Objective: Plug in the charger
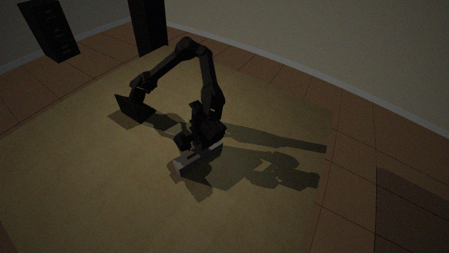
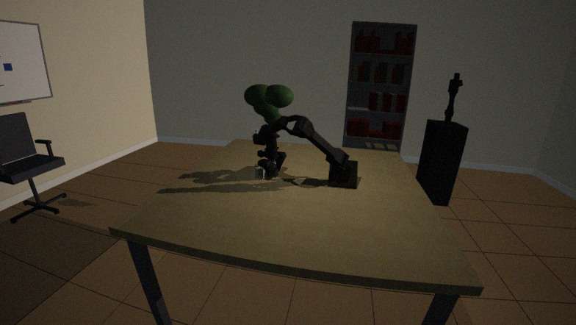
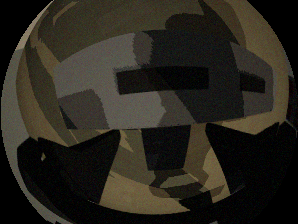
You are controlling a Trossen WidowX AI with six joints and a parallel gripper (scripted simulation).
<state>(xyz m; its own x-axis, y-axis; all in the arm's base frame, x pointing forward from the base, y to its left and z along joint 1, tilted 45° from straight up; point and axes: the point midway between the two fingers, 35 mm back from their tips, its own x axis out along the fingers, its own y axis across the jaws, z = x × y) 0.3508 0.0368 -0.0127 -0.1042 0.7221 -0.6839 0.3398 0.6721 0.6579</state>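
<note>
Right now the dark two-prong charger is 2 cm ahead of my gripper tip, 1 cm to the right of it and 1 cm above it.
</note>
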